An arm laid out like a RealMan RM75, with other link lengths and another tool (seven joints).
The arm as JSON. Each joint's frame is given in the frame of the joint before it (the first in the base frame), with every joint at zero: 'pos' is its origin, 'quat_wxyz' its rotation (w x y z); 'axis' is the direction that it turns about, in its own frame. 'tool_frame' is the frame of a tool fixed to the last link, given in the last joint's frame.
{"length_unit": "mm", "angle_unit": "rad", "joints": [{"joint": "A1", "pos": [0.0, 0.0, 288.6], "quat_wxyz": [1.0, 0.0, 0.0, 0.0], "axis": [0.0, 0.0, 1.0]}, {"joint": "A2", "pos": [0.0, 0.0, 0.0], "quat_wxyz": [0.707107, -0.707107, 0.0, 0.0], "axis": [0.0, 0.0, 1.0]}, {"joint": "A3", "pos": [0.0, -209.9, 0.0], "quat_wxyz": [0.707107, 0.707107, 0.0, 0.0], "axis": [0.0, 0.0, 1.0]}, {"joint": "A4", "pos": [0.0, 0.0, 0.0], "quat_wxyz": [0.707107, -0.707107, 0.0, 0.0], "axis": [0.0, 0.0, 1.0]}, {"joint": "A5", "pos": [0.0, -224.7, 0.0], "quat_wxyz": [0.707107, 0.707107, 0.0, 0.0], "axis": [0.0, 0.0, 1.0]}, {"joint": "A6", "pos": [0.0, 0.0, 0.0], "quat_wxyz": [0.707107, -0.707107, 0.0, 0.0], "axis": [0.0, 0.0, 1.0]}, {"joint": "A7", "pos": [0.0, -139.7, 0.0], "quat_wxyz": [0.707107, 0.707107, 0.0, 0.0], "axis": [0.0, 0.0, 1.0]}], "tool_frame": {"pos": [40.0, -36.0, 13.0], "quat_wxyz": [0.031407, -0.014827, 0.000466, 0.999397]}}
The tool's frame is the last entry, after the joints.
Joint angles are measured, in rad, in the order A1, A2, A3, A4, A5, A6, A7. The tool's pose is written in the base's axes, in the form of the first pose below.
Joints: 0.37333 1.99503 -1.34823 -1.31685 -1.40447 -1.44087 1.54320
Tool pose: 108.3, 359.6, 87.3, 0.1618, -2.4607, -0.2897
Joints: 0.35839 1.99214 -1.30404 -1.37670 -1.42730 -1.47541 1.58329
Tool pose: 106.7, 356.8, 102.9, 0.1778, -2.4709, -0.3067
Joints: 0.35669 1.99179 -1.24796 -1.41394 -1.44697 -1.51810 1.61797
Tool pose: 106.5, 355.1, 118.0, 0.1852, -2.4767, -0.3212
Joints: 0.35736 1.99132 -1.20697 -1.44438 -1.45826 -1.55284 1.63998
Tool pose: 105.0, 353.1, 129.3, 0.2015, -2.4806, -0.3293
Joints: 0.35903 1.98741 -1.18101 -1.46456 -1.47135 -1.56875 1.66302
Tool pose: 105.4, 352.7, 137.2, 0.2006, -2.4917, -0.3417
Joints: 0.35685 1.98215 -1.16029 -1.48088 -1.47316 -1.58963 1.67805
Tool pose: 105.8, 350.6, 143.8, 0.2046, -2.4971, -0.3435
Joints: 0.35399 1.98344 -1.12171 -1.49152 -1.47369 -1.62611 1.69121
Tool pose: 108.4, 347.5, 151.9, 0.2022, -2.4941, -0.3450
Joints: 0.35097 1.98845 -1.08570 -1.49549 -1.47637 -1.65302 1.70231
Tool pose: 112.2, 345.3, 158.3, 0.1889, -2.4883, -0.3533
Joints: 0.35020 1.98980 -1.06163 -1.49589 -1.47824 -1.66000 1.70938
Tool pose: 115.1, 345.6, 163.5, 0.1758, -2.4825, -0.3723
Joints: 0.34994 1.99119 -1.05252 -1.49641 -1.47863 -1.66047 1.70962
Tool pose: 115.9, 345.9, 165.6, 0.1733, -2.4786, -0.3826
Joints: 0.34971 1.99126 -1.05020 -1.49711 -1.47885 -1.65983 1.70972
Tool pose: 116.1, 346.1, 166.3, 0.1730, -2.4779, -0.3866
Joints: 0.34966 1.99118 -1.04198 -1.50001 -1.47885 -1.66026 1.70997
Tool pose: 116.4, 346.4, 168.7, 0.1746, -2.4754, -0.3971
